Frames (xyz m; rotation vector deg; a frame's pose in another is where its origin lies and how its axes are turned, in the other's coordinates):
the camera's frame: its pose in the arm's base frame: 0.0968 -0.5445 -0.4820 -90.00 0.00 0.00
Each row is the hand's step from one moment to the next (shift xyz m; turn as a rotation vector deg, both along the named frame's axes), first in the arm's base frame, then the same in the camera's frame.
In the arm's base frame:
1: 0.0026 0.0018 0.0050 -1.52 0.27 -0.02
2: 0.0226 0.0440 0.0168 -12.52 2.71 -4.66
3: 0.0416 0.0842 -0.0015 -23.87 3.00 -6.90
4: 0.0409 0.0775 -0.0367 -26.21 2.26 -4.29
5: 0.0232 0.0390 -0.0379 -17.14 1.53 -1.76
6: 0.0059 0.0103 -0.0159 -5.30 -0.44 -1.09
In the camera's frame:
1: 0.0026 -0.0050 0.0018 -1.52 0.02 0.27
2: 0.0226 -0.0168 0.0440 -12.52 4.66 2.71
3: 0.0416 0.0015 0.0842 -23.87 6.90 3.00
4: 0.0409 0.0367 0.0775 -26.21 4.29 2.26
5: 0.0232 0.0379 0.0390 -17.14 1.76 1.53
6: 0.0059 0.0159 0.0103 -5.30 1.09 -0.44

